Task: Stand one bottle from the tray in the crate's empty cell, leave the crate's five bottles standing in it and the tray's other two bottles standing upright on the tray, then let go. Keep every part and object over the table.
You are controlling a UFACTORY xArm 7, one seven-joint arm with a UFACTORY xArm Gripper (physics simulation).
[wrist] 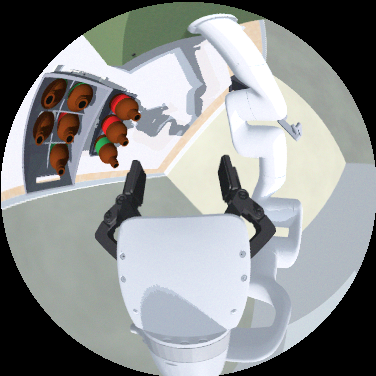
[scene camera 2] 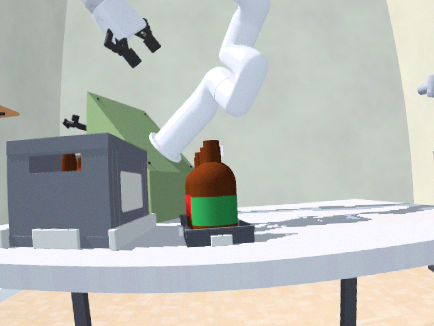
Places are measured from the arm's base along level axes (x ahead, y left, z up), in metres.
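Pixels of known places: gripper, fingertip midpoint: [wrist: 180, 164] [scene camera 2: 147, 57]; arm's base, origin of the base link: [scene camera 2: 164, 148].
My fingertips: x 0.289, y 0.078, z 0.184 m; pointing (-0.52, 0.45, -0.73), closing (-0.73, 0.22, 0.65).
Observation:
Ahead of a thing's pixels: the offset from my fingertips to its top centre. "pt": to the spot under its first point.
The grey crate @(dx +0.133, dy -0.076, dz -0.221 m) [scene camera 2: 60, 200] [wrist: 31, 186] stands at the left with five brown bottles upright in its cells; its empty cell @(pt dx +0.270, dy -0.096, dz -0.349 m) [wrist: 36, 160] is at the lower left in the wrist view. The dark tray @(pt dx +0.218, dy +0.174, dz -0.383 m) [scene camera 2: 200, 237] stands beside the crate and holds three upright brown bottles in a row: a green-labelled one @(dx +0.158, dy +0.182, dz -0.236 m) [scene camera 2: 214, 210] [wrist: 106, 151], a red-labelled middle one @(dx +0.075, dy +0.154, dz -0.236 m) [wrist: 115, 131] and a red-labelled far one @(dx -0.006, dy +0.119, dz -0.236 m) [wrist: 126, 108]. In the scene view the green-labelled bottle mostly hides the others. My gripper [scene camera 2: 145, 52] [wrist: 180, 164] is open and empty, high above the crate and tilted, clear of all bottles.
Pale blocks [scene camera 2: 56, 238] [scene camera 2: 132, 231] stand against the crate's base. A green slanted panel [scene camera 2: 120, 125] rises behind the crate. My arm's white links [scene camera 2: 242, 80] [wrist: 255, 122] extend behind and above the tray. The white table's front edge [scene camera 2: 200, 277] runs before the crate and tray.

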